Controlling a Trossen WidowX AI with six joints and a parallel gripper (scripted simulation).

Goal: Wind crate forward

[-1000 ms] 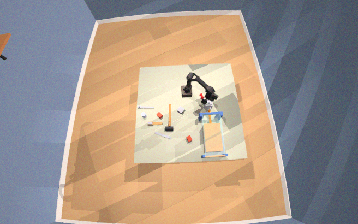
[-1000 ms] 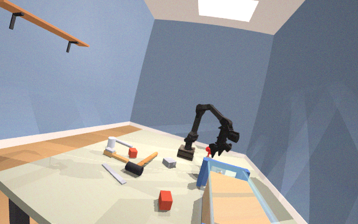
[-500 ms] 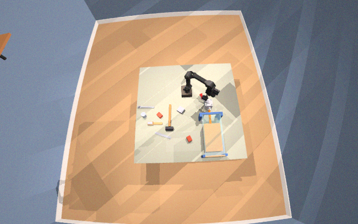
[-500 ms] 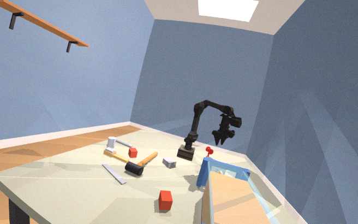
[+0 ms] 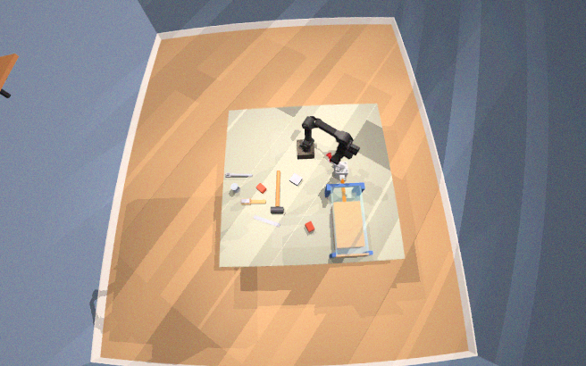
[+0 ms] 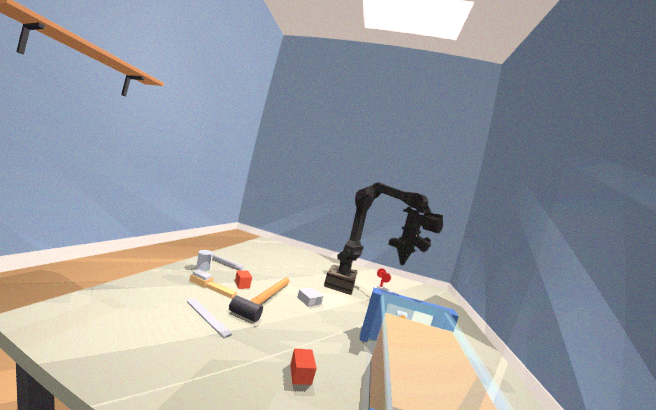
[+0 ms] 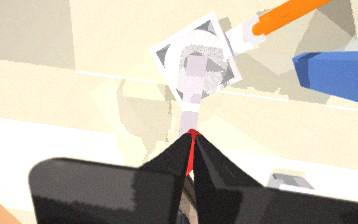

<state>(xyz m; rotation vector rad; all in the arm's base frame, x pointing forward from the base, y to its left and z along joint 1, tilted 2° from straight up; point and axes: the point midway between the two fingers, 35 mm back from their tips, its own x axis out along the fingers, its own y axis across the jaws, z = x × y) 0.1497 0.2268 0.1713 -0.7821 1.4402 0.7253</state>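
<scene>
The red knob lies 80 mm below my gripper tip, 50 mm to the right of it and 30 mm behind it. Round my gripper tip: blue steel frame (180 mm ahead, 110 mm below, 40 mm to the left); white hand winch (180 mm below, 20 mm to the left, 10 mm ahead); crank arm (110 mm below, 20 mm to the right, 10 mm behind).
</scene>
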